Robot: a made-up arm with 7 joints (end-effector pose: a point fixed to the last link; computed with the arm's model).
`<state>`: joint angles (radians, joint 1 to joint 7).
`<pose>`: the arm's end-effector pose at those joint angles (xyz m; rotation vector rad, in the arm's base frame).
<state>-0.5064 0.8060 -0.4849 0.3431 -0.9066 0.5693 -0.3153</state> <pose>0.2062 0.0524 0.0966 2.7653 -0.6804 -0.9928</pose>
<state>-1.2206 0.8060 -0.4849 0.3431 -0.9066 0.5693 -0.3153</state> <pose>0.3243 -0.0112 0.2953 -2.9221 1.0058 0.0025</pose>
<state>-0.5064 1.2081 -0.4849 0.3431 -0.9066 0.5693 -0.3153</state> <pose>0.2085 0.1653 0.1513 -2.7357 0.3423 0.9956</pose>
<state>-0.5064 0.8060 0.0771 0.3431 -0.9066 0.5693 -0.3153</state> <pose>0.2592 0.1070 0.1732 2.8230 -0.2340 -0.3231</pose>
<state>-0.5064 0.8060 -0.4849 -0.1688 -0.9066 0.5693 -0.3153</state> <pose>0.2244 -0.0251 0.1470 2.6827 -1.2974 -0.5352</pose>
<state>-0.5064 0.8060 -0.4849 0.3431 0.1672 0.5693 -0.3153</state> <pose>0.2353 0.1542 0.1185 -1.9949 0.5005 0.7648</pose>
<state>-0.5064 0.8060 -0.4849 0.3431 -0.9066 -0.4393 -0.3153</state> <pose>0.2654 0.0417 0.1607 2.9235 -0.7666 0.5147</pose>
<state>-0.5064 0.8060 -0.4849 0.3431 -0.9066 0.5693 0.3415</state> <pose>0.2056 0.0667 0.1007 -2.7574 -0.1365 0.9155</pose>
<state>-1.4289 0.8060 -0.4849 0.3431 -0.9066 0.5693 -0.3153</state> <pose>0.3282 -0.0306 0.3638 -2.8341 1.0568 -0.2942</pose>
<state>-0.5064 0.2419 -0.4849 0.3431 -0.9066 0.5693 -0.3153</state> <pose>0.1814 -0.1207 0.0996 2.2253 -0.9643 -0.7819</pose>
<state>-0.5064 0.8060 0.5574 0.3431 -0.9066 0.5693 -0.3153</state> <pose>0.2602 0.1714 0.2397 2.7142 0.1319 0.2243</pose>
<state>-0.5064 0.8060 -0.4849 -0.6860 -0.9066 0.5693 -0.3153</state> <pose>0.1982 -0.0901 0.2113 2.4262 -1.8432 -0.0343</pose>
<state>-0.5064 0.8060 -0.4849 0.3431 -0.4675 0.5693 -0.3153</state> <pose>0.2139 0.0976 0.0922 -2.5852 0.6408 0.9521</pose>
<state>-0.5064 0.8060 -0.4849 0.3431 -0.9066 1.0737 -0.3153</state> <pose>0.1617 0.0612 0.0939 2.4311 -0.5742 -1.6652</pose>
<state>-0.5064 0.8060 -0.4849 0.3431 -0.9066 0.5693 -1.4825</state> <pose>0.1942 0.0327 0.1073 1.6424 -1.6341 -0.7020</pose>
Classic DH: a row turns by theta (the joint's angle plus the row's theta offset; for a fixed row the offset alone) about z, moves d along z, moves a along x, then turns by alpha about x. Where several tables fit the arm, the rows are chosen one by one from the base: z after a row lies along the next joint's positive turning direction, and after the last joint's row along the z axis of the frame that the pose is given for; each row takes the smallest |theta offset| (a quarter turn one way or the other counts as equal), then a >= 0, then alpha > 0; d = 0 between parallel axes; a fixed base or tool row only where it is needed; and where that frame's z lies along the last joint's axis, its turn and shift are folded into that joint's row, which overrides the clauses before.
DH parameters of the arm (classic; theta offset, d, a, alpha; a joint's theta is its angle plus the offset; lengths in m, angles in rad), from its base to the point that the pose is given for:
base (fixed): -0.071 0.3551 -0.0132 -1.3004
joint 1: -1.3111 -0.0001 0.0027 -1.5708
joint 2: 1.2915 0.0208 0.0106 1.5708
joint 3: 1.5708 -0.142 0.0433 -1.5708
joint 4: 1.5708 0.0222 0.0366 1.5708
joint 5: 0 0.115 0.029 -1.5708
joint 6: -1.5708 -0.0324 0.0626 1.5708
joint 7: 1.5708 0.0537 0.0082 2.8915
tool (fixed): 1.5706 0.0871 0 0

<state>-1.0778 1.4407 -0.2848 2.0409 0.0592 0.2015 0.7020</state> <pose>-0.0237 0.2740 0.3068 -0.9059 -1.6409 0.8796</pose>
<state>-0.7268 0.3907 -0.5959 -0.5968 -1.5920 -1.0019 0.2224</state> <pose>0.2004 -0.1054 0.3765 1.2076 -0.2536 0.7191</pose>
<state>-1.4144 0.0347 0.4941 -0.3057 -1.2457 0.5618 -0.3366</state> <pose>0.1989 -0.0739 0.5254 1.3110 -1.2827 1.2818</pose>
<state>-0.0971 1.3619 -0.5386 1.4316 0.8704 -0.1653 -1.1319</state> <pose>-0.0036 0.3505 0.3097 -0.4663 0.7027 2.5406</pose>
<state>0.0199 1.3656 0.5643 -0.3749 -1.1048 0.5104 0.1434</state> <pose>0.2338 0.1440 0.3100 -2.7566 0.0220 -0.2138</pose>
